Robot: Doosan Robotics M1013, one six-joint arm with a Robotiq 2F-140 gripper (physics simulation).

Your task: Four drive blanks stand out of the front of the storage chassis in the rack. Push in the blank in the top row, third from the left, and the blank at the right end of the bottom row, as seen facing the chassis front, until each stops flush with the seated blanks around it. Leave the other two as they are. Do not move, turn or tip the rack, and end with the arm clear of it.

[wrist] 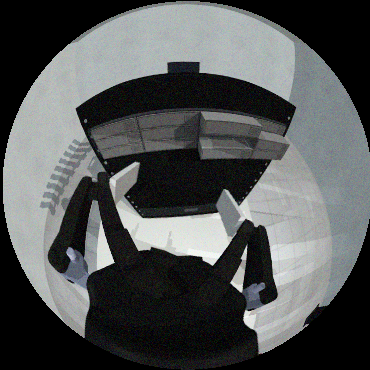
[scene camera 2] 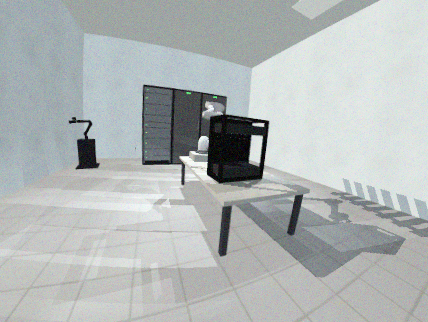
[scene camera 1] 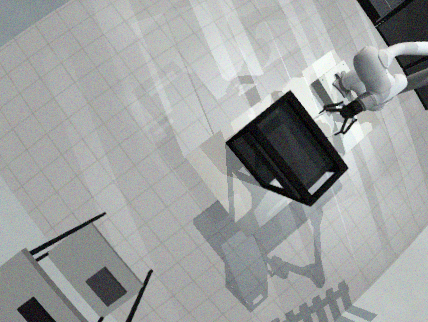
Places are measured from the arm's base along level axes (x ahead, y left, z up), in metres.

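Pixels of known places: gripper, fingertip midpoint: [wrist: 179,184] [scene camera 1: 320,127]; arm's base, link origin: [scene camera 2: 202,153] [scene camera 1: 343,84].
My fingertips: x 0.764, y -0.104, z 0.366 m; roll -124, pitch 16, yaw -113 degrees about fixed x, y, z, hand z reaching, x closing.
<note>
Ahead of a thing's pixels: the offset from my fingertips to its top centre. "*": to the spot under its first point. Level surfaces: height alone.
The black rack {dz +0.136, dx +0.248, dy -0.079 m} [scene camera 1: 318,131] [scene camera 2: 214,150] [wrist: 185,92] stands upright on the table. In the wrist view, the storage chassis [wrist: 116,136] spans its front below a wide black band. The top-row blank third from the left [wrist: 230,125] stands out. The blank at the right end of the bottom row {* dz +0.024, dx +0.036, dy -0.207 m} [wrist: 271,146] also stands out. Another grey blank {dz +0.012, dx +0.111, dy -0.114 m} [wrist: 225,149] protrudes below the top one; the fourth cannot be told apart clearly. The left blanks look seated. My gripper [scene camera 1: 331,122] [wrist: 179,184] is open and empty, in front of the rack, its pads appearing below the chassis.
The pale table {dz -0.463 m} [scene camera 2: 235,194] carries the rack and the arm's base [scene camera 2: 199,156]. Dark server cabinets [scene camera 2: 187,120] stand behind the arm. A black pedestal with a small arm [scene camera 2: 87,152] stands at the left. A grey desk-like unit [scene camera 1: 75,250] is at the lower left of scene camera 1.
</note>
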